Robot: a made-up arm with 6 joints.
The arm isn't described. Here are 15 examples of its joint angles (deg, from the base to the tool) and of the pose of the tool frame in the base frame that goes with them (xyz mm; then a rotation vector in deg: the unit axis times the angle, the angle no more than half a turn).
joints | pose
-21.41 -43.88 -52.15 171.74 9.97 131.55 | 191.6 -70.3 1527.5 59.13 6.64 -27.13
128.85 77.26 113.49 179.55 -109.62 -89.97 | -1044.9 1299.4 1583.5 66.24 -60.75 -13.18
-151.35 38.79 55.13 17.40 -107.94 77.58 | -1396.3 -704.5 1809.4 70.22 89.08 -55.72
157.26 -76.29 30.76 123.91 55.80 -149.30 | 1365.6 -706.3 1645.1 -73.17 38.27 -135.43
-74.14 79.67 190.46 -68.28 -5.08 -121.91 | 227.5 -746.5 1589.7 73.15 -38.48 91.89
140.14 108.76 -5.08 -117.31 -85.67 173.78 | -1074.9 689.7 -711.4 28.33 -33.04 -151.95
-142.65 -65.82 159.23 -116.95 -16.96 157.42 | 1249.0 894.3 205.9 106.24 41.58 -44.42
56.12 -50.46 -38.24 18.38 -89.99 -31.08 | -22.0 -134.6 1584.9 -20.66 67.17 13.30
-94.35 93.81 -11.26 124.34 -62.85 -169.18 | -242.0 -1437.8 -452.1 38.33 41.69 -140.73
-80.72 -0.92 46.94 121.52 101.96 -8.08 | 223.7 -438.0 2459.8 -125.22 22.88 30.12
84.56 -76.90 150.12 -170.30 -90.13 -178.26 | -158.5 -1344.3 -19.3 -30.37 36.71 90.08
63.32 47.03 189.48 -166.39 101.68 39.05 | 212.4 330.4 1807.6 151.67 50.71 66.06
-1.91 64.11 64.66 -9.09 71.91 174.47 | 2063.4 -95.9 1517.1 -135.98 5.28 -100.72
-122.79 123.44 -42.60 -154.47 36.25 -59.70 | -194.7 -217.5 -507.2 40.56 5.34 75.48
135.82 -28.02 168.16 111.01 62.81 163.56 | 806.0 -991.7 1246.7 -76.75 80.53 -81.26
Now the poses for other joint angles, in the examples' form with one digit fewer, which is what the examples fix.
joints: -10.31 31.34 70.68 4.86 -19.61 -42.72
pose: 1353 -251 2367 36.1 -22.9 -4.8
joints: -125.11 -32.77 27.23 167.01 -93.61 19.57
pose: 287 479 2483 -7.7 -37.4 60.9
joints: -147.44 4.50 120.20 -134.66 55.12 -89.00
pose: 202 254 2543 30.8 -79.0 97.9
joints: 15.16 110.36 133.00 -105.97 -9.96 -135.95
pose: 1989 570 710 -112.3 -40.5 -11.1
